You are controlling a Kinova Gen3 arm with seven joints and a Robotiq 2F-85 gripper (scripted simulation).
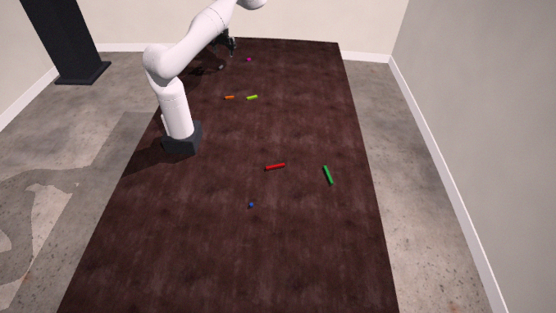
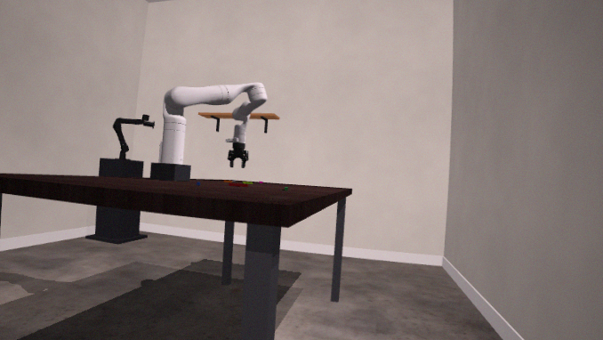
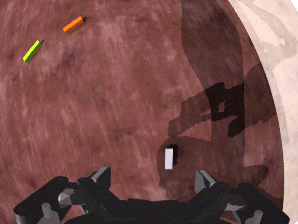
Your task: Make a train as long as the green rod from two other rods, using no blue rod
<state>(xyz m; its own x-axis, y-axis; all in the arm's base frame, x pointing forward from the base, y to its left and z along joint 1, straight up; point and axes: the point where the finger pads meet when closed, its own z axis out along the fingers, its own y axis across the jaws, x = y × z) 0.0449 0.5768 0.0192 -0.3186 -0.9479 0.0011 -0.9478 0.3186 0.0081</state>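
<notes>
The grey rod is 8 cm below my hand and 2 cm behind it. Round my hand: lime rod 26 cm to the right, 18 cm ahead, 8 cm below; magenta rod 12 cm ahead, 10 cm to the left, 8 cm below; orange rod 27 cm to the right, 8 cm below, 8 cm ahead.
</notes>
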